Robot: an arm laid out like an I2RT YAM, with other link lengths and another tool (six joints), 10 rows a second.
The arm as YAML. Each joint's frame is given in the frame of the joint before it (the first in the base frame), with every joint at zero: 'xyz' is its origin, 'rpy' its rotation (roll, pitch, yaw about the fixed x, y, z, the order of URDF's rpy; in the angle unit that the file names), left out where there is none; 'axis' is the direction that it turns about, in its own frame. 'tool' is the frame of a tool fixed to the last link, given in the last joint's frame.
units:
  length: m
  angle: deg
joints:
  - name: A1
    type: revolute
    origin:
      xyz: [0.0, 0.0, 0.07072]
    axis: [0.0, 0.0, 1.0]
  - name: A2
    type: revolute
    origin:
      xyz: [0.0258, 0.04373, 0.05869]
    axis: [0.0, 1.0, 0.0]
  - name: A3
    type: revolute
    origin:
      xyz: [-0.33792, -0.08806, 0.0]
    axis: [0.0, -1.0, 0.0]
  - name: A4
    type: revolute
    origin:
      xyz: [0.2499, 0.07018, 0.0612]
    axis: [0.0, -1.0, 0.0]
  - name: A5
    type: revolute
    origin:
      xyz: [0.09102, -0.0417, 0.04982]
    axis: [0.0, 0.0, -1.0]
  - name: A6
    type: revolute
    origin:
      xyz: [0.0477, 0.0, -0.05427]
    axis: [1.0, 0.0, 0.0]
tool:
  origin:
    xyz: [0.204, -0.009, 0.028]
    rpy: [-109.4, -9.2, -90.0]
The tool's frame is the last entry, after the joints.
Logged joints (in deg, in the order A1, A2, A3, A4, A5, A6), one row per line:
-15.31, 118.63, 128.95, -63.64, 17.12, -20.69
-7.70, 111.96, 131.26, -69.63, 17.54, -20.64
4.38, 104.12, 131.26, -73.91, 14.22, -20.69
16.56, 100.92, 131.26, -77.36, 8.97, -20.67
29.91, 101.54, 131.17, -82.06, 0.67, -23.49
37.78, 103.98, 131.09, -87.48, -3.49, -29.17
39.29, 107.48, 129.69, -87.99, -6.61, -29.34
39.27, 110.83, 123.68, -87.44, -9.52, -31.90
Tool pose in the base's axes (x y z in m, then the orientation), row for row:
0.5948, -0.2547, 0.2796, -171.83, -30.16, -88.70
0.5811, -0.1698, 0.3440, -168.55, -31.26, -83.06
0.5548, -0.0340, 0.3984, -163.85, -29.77, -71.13
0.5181, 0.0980, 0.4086, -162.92, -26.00, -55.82
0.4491, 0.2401, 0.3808, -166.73, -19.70, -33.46
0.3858, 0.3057, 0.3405, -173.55, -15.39, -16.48
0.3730, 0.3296, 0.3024, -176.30, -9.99, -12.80
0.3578, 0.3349, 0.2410, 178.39, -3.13, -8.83
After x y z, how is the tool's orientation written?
As angles about the fixed x, y, z axes (roll, pitch, yaw), in degrees.
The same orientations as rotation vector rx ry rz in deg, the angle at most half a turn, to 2 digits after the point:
116.66, -109.73, 38.85
124.09, -103.84, 44.63
140.55, -92.69, 50.26
-153.77, 74.75, -46.87
-163.52, 45.57, -33.90
-172.52, 23.64, -24.69
-175.68, 19.20, -15.99
177.56, -13.78, 4.66

